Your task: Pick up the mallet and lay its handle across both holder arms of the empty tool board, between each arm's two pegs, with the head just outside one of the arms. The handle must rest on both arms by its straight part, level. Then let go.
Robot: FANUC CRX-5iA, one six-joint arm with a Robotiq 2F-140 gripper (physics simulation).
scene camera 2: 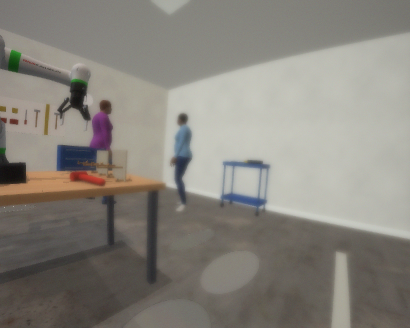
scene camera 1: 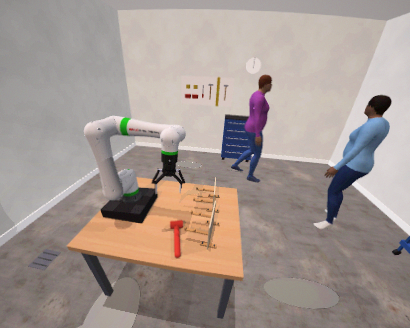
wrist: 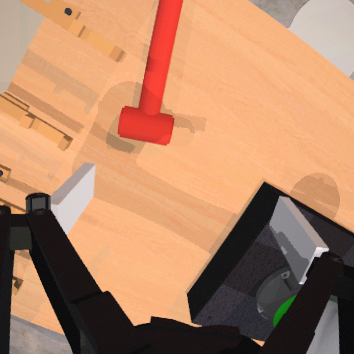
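Where they show: gripper, fingertip midpoint: (scene camera 2: 73,127) (scene camera 1: 168,192) (wrist: 185,195); arm's base, origin of the base link: (scene camera 1: 132,197) (wrist: 287,291).
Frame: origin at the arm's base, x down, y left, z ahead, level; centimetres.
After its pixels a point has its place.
The red mallet (scene camera 1: 176,240) {y -34.6, x 4.2, z 41.9 cm} (scene camera 2: 90,178) {y -35.0, x 5.1, z 40.7 cm} (wrist: 160,65) {y -30.7, x 4.1, z 41.0 cm} lies on the table beside the holder arms, its head (scene camera 1: 176,224) {y -22.2, x 3.4, z 39.9 cm} (wrist: 146,126) {y -20.7, x 2.7, z 39.5 cm} toward the robot's base side and its handle pointing away from the gripper. My gripper (scene camera 1: 168,190) {y -20.4, x -23.5, z 35.5 cm} (scene camera 2: 74,125) {y -20.4, x -23.5, z 35.5 cm} (wrist: 185,195) {y -20.4, x -23.5, z 35.5 cm} is open and empty, high above the table, fingers pointing down. Two upright pale tool boards stand on the table: a nearer board (scene camera 1: 212,227) (scene camera 2: 121,165) {y -30.4, x -1.9, z 63.1 cm} and a farther board (scene camera 1: 215,188) (scene camera 2: 102,159) {y 5.7, x -3.9, z 67.1 cm}. Wooden holder arms (scene camera 1: 198,231) {y -31.2, x -1.3, z 55.9 cm} (wrist: 102,46) {y -29.6, x -1.3, z 49.5 cm} reach from them toward the mallet's side. Their pegs are too small to judge clearly.
The black robot base (scene camera 1: 127,211) {y -16.3, x -0.7, z 3.0 cm} (wrist: 225,280) {y 0.7, x -0.8, z 15.1 cm} stands on the wooden table (scene camera 1: 125,240) {y -33.8, x 8.2, z 7.3 cm} (scene camera 2: 135,186) {y -51.1, x 8.8, z 60.1 cm} (wrist: 230,110) {y -28.8, x 8.3, z 26.0 cm}. A person in purple (scene camera 1: 258,112) (scene camera 2: 101,130) and a person in light blue (scene camera 1: 367,145) (scene camera 2: 183,141) are beyond the table. A blue drawer cabinet (scene camera 1: 235,137) stands by the wall.
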